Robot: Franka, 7 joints.
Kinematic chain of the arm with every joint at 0, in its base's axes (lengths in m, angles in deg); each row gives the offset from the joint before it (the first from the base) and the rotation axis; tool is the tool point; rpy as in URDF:
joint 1: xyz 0 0 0.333 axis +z
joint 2: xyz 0 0 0 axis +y
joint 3: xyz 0 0 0.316 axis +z
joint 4: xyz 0.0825 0 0 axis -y
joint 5: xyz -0.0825 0 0.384 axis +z
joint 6: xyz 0 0 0 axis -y
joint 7: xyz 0.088 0 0 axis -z
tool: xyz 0 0 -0.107 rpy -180 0 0
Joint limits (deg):
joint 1: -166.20..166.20
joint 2: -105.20..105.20
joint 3: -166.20..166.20
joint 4: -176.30..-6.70
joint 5: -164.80..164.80
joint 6: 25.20..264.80
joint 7: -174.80..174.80
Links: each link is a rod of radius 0.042 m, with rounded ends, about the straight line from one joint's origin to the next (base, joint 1, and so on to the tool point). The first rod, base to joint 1, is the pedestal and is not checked.
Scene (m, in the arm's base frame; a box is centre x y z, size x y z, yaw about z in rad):
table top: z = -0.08
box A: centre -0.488 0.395 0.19 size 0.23 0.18 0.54 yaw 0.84
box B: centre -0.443 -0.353 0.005 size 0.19 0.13 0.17 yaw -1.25
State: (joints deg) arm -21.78 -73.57 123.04 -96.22 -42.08 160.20 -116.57
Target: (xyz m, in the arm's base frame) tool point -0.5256 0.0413 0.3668
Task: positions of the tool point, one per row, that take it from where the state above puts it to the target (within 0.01 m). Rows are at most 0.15 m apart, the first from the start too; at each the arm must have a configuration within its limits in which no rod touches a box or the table.
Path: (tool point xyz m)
1: -0.2269 0.5772 0.1080
2: -0.2012 0.5209 0.1192
3: -0.1700 0.4589 0.1289
4: -0.1340 0.3914 0.1358
5: -0.0938 0.3192 0.1400
6: -0.0496 0.2428 0.1429
7: -0.1281 0.2342 0.1099
8: -0.2182 0.2120 0.0982
9: -0.3132 0.1787 0.1158
10: -0.4036 0.1375 0.1673
11: -0.4781 0.0911 0.2526
12: -0.5256 0.0414 0.3668

